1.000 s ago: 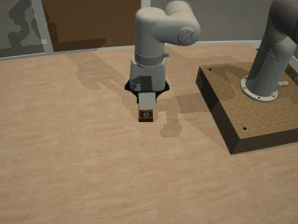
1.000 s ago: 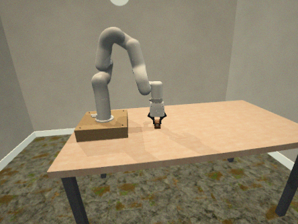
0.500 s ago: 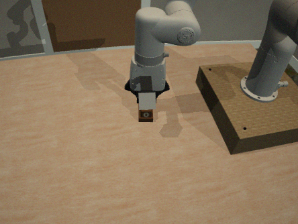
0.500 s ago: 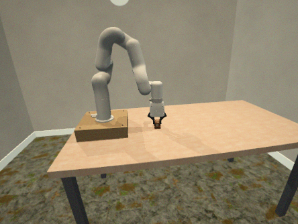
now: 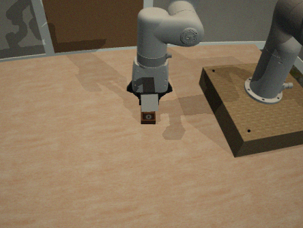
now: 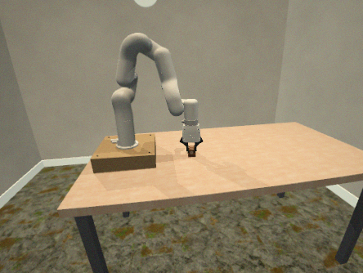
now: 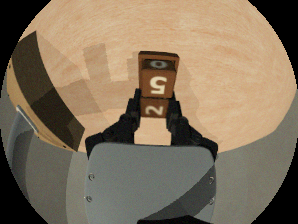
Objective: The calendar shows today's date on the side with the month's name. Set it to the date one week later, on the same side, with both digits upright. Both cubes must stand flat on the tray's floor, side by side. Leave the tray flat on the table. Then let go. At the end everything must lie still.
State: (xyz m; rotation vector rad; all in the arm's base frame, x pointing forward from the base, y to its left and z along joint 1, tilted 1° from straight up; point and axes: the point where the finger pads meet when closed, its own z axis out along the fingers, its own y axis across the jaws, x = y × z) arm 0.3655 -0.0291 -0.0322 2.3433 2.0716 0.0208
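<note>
My hand is 10 mm above the cube. Round my hand: brown tray: 30 mm below, 20 mm to the left.
</note>
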